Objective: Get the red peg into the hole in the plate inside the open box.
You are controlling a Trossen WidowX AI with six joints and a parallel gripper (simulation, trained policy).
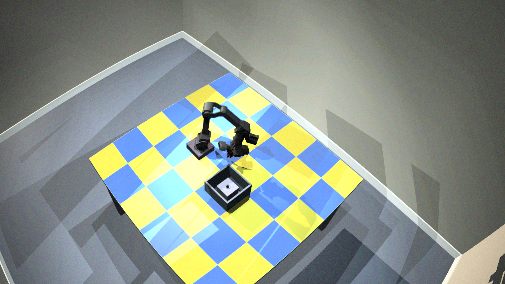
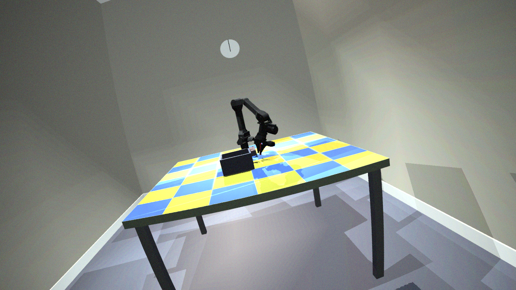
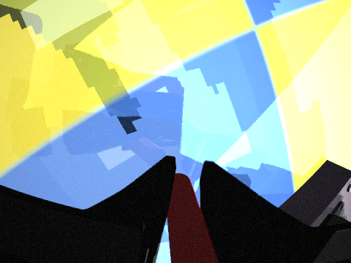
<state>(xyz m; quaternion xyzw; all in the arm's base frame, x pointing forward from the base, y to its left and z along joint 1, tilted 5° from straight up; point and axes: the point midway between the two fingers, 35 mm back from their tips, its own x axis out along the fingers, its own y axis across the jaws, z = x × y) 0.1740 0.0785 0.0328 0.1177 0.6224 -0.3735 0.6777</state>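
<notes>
My gripper tip is 140 mm short of the pale plate, 180 mm to the left of it and 10 mm below it. The rest, counted from my gripper tip: dark box (140 mm ahead, 180 mm to the right); then red peg (20 mm to the left, 30 mm above).
</notes>
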